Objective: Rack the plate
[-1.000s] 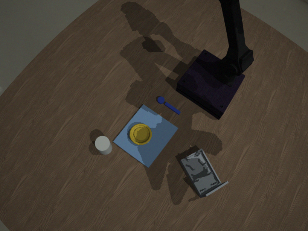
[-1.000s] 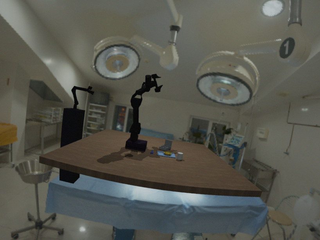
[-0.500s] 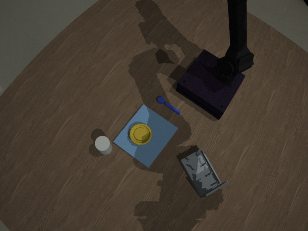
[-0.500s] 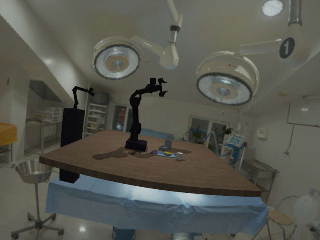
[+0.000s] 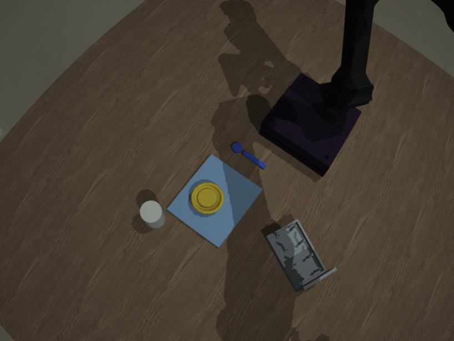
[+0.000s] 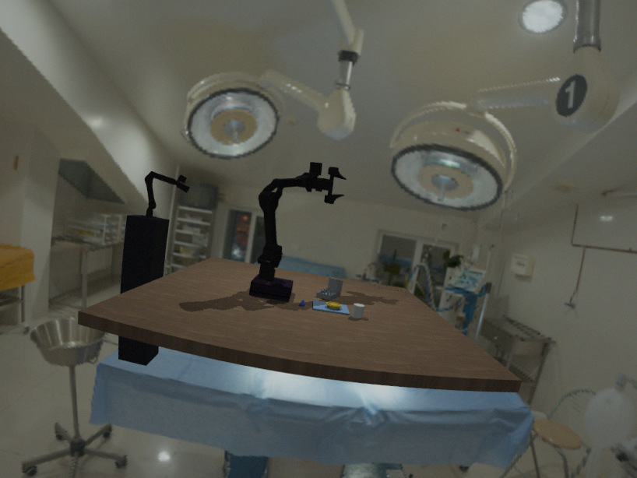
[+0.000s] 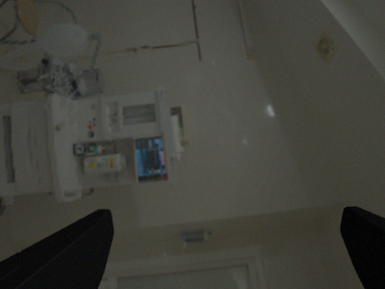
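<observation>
The yellow plate is 53 cm below my gripper tip, 38 cm to the right of it and 1 cm behind it. From my gripper tip the other things lie so: light blue mat: 54 cm below, 37 cm to the right, 2 cm behind; grey dish rack: 52 cm below, 16 cm to the right, 1 cm behind; blue spoon: 54 cm below, 37 cm to the right, 14 cm behind.
</observation>
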